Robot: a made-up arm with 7 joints.
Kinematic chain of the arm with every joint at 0, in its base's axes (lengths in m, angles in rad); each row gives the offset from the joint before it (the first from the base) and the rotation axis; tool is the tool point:
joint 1: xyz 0 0 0.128 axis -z
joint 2: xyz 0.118 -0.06 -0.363 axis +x
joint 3: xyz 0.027 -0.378 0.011 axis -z
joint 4: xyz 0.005 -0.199 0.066 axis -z
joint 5: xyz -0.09 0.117 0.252 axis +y
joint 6: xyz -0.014 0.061 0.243 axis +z
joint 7: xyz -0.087 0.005 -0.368 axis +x
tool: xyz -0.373 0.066 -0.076
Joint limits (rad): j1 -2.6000..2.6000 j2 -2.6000..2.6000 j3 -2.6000..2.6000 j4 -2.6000..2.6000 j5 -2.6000..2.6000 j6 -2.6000..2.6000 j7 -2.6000..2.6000
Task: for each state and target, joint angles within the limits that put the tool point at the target. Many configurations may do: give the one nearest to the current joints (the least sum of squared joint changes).
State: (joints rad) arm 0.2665 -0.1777 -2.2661 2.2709 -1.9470 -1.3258 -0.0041
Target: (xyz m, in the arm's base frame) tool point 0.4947 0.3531 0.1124
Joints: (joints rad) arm 0.0875 -0.2053 -2.2292 2.3544 -2.0174 -1.4882 0.0017
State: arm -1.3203 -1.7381 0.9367 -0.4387 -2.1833 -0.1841 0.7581
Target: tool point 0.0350 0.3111 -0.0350
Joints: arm -1.4682 -1.8306 0.8298 -0.6311 -2.0868 -0.1785 0.8010
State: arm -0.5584 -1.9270 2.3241 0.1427 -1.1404 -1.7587 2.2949
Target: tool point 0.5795 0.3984 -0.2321
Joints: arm -0.0561 -2.2342 1.9979 -0.3881 -1.1463 -1.6048 2.3345
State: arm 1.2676 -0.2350 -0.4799 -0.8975 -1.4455 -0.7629 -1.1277
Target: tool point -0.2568 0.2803 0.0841
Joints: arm 1.3789 -0.5836 -0.5212 -0.8889 -1.7594 -1.2476 -1.0178
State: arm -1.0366 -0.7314 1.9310 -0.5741 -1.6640 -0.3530 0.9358
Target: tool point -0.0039 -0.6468 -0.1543
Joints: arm 0.0603 -0.2295 2.1778 0.0016 -2.0067 0.1166 0.8205
